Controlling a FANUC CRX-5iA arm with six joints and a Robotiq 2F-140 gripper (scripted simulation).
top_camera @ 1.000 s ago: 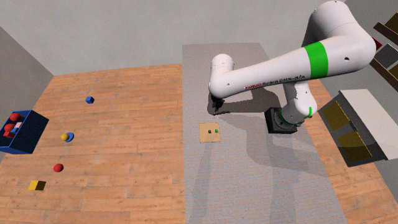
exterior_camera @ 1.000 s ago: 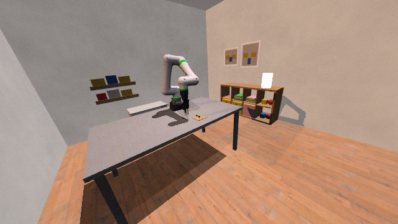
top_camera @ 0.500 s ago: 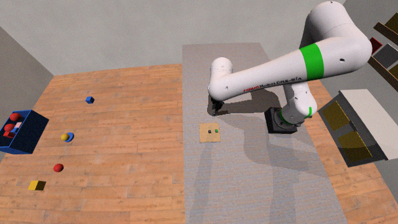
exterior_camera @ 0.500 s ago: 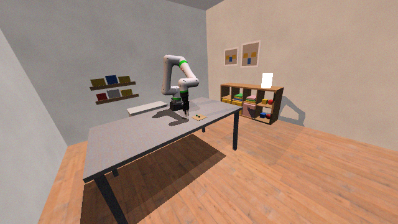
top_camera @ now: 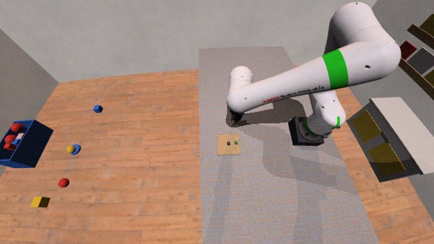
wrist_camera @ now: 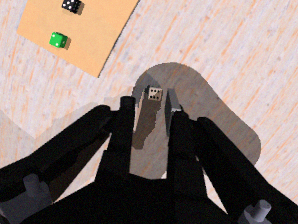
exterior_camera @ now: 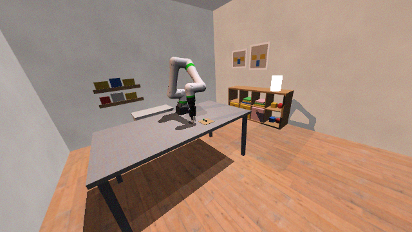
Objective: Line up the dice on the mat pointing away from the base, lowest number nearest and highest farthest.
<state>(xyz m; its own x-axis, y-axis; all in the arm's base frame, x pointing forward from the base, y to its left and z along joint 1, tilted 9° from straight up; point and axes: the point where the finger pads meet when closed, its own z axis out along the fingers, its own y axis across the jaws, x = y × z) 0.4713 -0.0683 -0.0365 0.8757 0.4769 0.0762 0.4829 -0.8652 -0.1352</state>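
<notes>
My hand is 50 mm above the white die. From my hand the other things lie so: black die 150 mm to the left, 50 mm below, 30 mm ahead; green die 140 mm to the left, 50 mm below, 10 mm behind; tan mat 150 mm to the left, 60 mm below, 30 mm ahead.
</notes>
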